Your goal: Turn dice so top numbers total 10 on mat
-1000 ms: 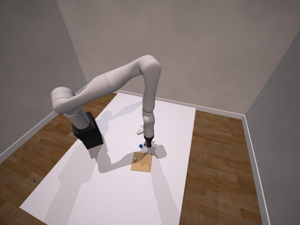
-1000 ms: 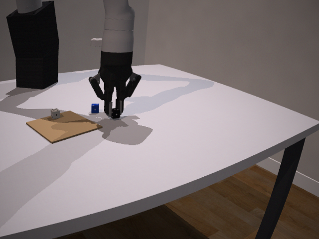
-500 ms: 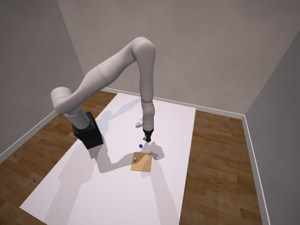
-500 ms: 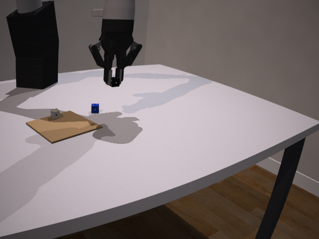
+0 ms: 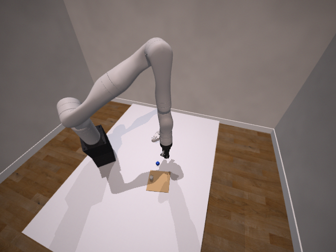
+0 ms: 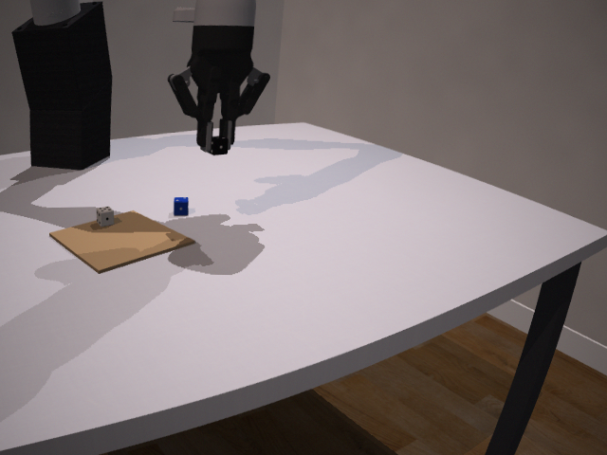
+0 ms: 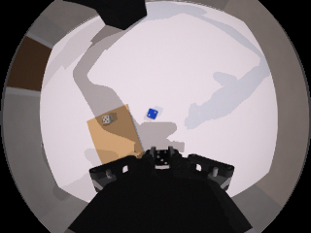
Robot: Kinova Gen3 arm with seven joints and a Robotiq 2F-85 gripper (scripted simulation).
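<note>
The tan mat lies 1 cm behind my hand, 13 cm to the right of it and 12 cm below it. Also, from my hand: blue die (6 cm behind, 2 cm to the right, 11 cm below); then white die (6 cm behind, 13 cm to the right, 10 cm below); then black die (1 cm ahead, 1 cm below).
</note>
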